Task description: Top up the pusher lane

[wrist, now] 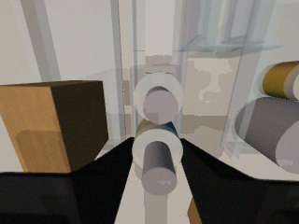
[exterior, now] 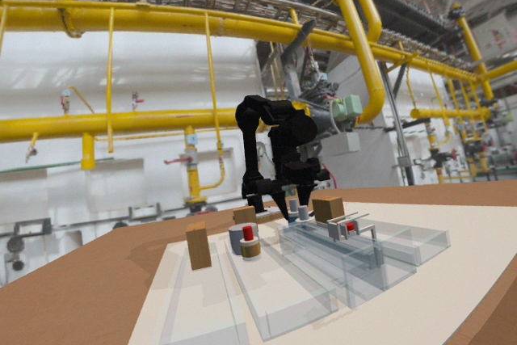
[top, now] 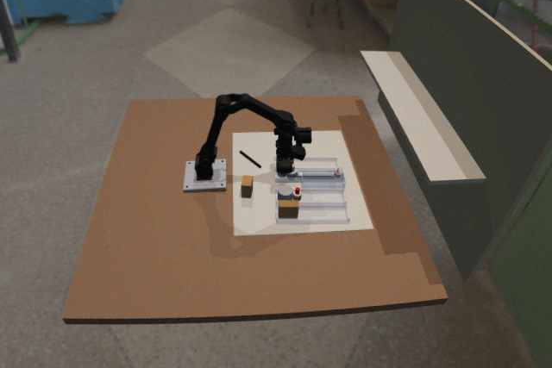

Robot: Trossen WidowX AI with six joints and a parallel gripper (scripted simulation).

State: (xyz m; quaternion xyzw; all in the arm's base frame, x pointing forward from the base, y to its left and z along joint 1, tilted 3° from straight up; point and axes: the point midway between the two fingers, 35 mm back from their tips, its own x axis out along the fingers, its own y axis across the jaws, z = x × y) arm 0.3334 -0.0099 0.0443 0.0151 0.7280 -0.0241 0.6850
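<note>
Right now my gripper tip is 130 mm to the left of the grey cylinder and 10 mm above it. Also, from my gripper tip: clear sprung lane 140 mm ahead, 30 mm to the right, 20 mm below; red knob 220 mm ahead, 50 mm to the right, 30 mm above; black stick 130 mm behind, 120 mm to the left, 40 mm below.
</note>
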